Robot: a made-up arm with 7 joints.
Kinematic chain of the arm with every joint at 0, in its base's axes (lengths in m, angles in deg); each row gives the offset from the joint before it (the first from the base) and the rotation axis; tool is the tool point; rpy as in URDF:
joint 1: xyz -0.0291 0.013 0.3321 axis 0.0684 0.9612 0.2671
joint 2: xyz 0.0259 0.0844 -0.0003 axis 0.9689 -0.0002 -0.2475
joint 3: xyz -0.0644 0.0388 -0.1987 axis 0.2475 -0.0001 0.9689
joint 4: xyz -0.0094 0.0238 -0.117 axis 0.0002 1 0
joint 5: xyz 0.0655 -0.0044 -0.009 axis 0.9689 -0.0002 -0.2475
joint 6: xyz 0.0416 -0.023 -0.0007 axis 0.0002 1 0
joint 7: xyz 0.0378 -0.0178 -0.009 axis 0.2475 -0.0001 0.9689
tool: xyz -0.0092 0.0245 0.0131 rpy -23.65 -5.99 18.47
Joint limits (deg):
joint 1: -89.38..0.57
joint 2: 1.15..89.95
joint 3: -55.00..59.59
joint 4: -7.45..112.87
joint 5: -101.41..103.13
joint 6: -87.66..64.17
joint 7: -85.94..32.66
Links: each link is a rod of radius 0.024 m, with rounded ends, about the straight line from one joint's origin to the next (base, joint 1, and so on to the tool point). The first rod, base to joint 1, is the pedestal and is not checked.
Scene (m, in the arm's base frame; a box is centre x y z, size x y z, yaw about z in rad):
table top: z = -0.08
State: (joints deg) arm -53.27 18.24 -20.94 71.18 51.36 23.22 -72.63
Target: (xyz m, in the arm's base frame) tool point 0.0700 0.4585 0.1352
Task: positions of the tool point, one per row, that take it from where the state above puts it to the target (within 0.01 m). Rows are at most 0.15 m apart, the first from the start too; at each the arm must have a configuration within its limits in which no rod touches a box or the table.
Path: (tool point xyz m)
1: 0.2804 0.3013 0.0207
2: 0.2004 0.3794 0.0382
3: 0.1269 0.4316 0.0795
4: 0.0700 0.4585 0.1352

